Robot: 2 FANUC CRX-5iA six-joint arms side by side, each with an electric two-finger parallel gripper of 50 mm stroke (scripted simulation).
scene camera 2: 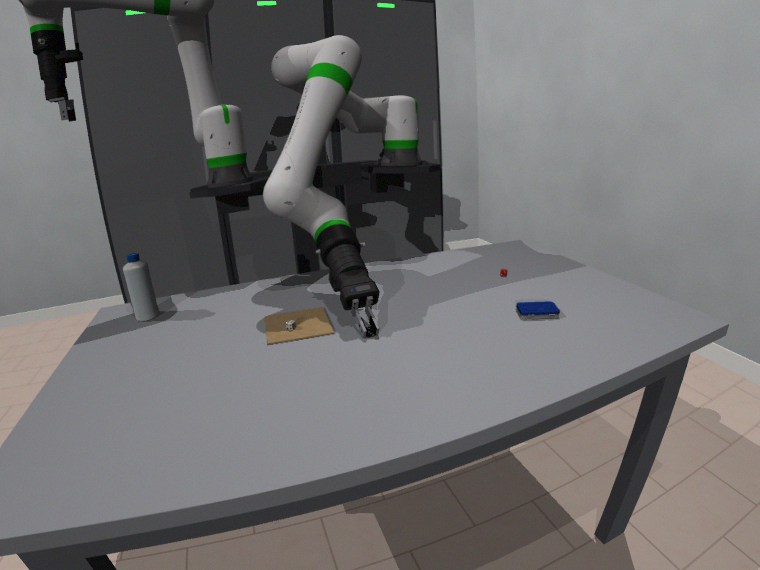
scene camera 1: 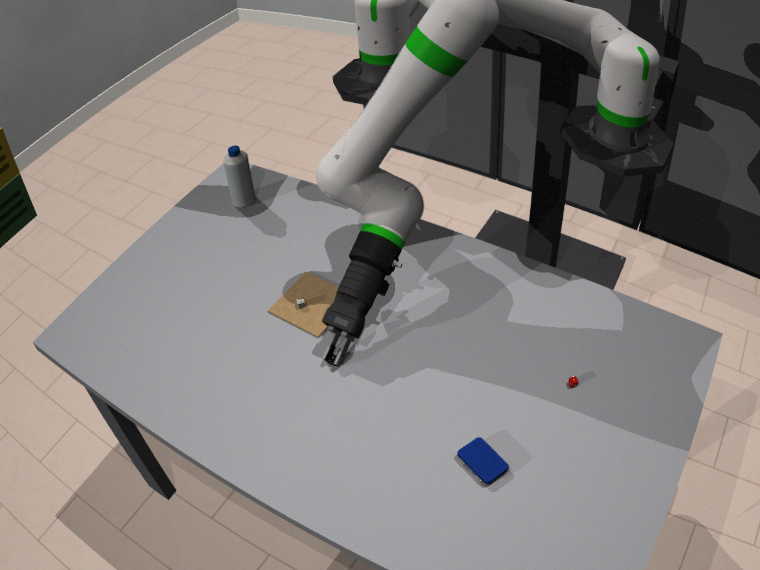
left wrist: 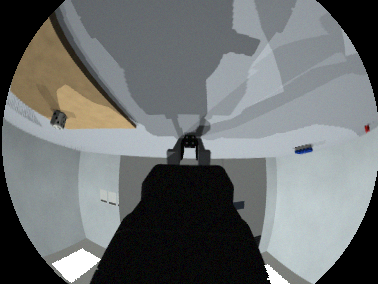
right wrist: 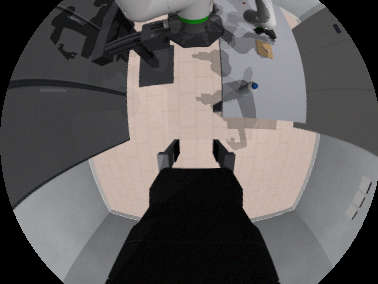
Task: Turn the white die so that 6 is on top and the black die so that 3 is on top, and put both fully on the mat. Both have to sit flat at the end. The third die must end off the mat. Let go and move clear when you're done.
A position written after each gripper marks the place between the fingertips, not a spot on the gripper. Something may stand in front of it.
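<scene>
The left gripper point(scene camera 1: 330, 362) also appears in scene camera 2 point(scene camera 2: 371, 333) and in the left wrist view point(left wrist: 189, 144). The right gripper point(scene camera 2: 69, 120) can be seen in the right wrist view point(right wrist: 196, 146) too. There is also a tan mat point(scene camera 1: 318, 294), and the mat is visible again in scene camera 2 point(scene camera 2: 310, 323).
</scene>
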